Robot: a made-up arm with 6 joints. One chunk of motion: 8 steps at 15 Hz.
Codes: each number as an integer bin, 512 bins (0 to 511) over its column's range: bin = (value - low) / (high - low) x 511, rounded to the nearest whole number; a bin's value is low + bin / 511 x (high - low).
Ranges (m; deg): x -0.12..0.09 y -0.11..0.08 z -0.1..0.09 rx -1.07..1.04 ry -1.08..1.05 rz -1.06..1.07
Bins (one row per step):
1: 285 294 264 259 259 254
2: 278 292 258 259 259 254
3: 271 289 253 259 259 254
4: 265 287 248 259 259 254
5: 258 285 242 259 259 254
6: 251 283 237 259 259 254
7: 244 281 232 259 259 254
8: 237 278 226 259 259 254
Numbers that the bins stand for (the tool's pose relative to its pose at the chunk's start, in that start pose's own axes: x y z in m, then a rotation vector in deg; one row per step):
1: -0.0029 -0.0007 -0.0018 0.00 0.00 0.00
2: -0.0058 -0.0014 -0.0041 0.00 0.00 0.00
3: -0.0086 -0.0025 -0.0059 0.00 0.00 0.00
4: -0.0111 -0.0033 -0.0078 0.00 0.00 0.00
5: -0.0140 -0.0040 -0.0100 0.00 0.00 0.00
6: -0.0168 -0.0048 -0.0119 0.00 0.00 0.00
7: -0.0197 -0.0055 -0.0137 0.00 0.00 0.00
8: -0.0226 -0.0066 -0.0160 0.00 0.00 0.00

